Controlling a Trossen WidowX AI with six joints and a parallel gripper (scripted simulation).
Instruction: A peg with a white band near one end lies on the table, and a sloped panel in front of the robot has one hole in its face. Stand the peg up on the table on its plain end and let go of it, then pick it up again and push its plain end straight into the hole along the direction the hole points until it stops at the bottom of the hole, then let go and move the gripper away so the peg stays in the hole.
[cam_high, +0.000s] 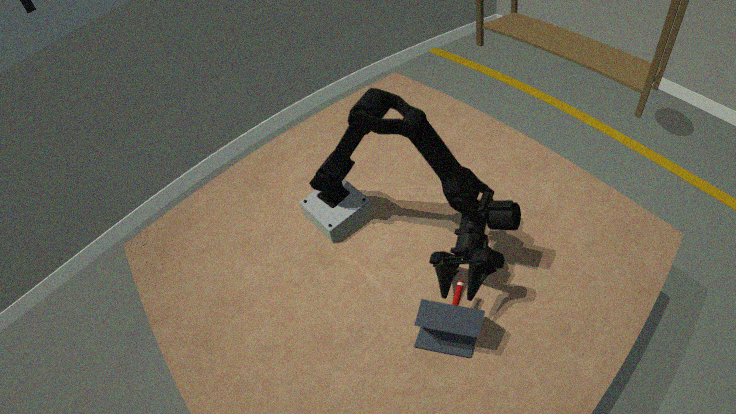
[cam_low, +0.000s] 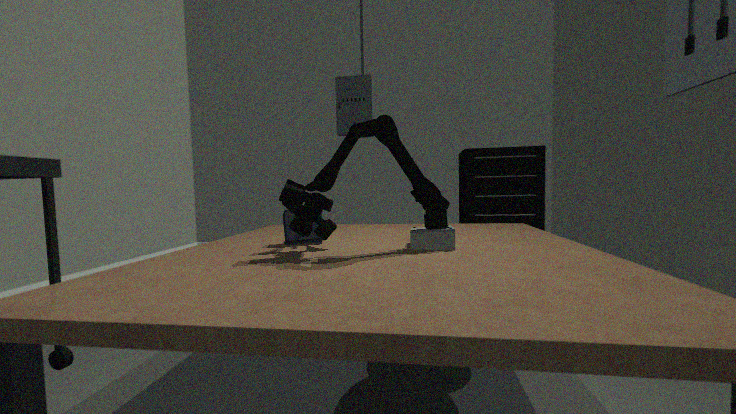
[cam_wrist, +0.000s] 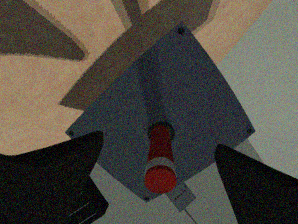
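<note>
My gripper tip is 20 mm to the right of the red peg and 10 mm past it. The rest, counted from my gripper tip: grey sloped panel 40 mm to the right, 20 mm below, 20 mm ahead.
</note>
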